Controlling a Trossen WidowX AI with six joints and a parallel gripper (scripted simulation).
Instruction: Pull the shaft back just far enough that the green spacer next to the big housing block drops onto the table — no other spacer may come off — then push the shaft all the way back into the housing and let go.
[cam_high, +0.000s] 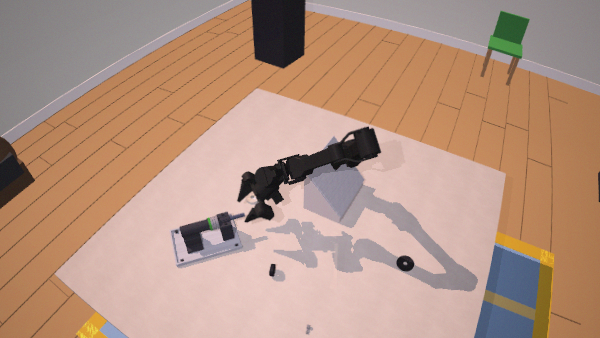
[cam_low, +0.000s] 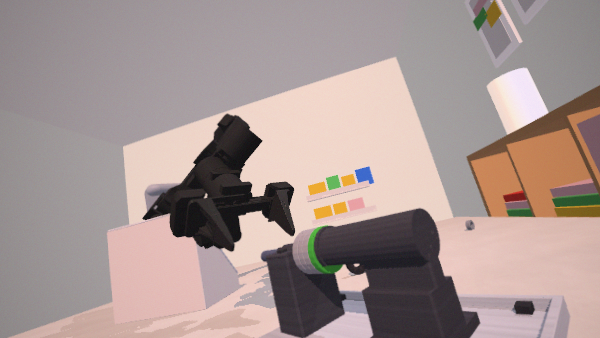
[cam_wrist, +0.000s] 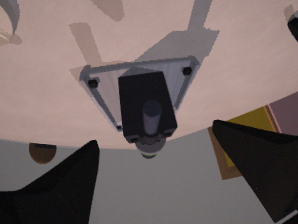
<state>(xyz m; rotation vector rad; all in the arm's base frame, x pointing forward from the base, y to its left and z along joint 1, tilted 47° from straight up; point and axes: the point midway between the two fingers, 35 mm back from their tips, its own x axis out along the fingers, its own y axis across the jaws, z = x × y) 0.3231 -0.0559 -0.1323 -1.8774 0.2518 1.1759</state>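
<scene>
My gripper tip is 6 cm short of the shaft, 5 cm to the left of it and 2 cm above it. Also, from my gripper tip: green spacer 9 cm ahead, 6 cm to the right, 2 cm below; then dark ring 18 cm to the left, 8 cm below, 8 cm ahead.
</scene>
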